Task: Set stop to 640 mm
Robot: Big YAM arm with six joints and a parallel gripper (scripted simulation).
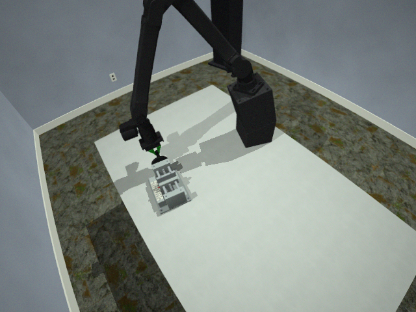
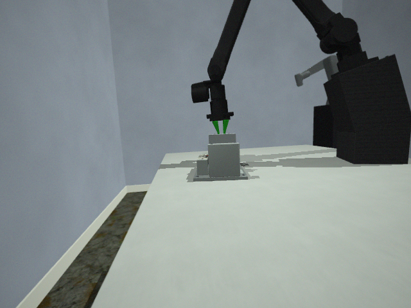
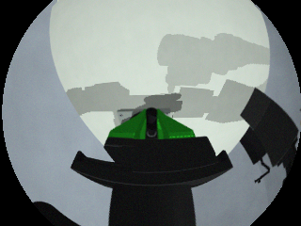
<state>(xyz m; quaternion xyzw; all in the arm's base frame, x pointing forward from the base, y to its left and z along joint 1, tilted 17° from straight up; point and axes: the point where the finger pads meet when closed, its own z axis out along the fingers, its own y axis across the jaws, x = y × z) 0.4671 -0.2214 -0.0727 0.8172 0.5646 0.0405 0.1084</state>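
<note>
My hand is 1 cm short of the handwheel, 2 cm to the right of it and 1 cm above it.
</note>
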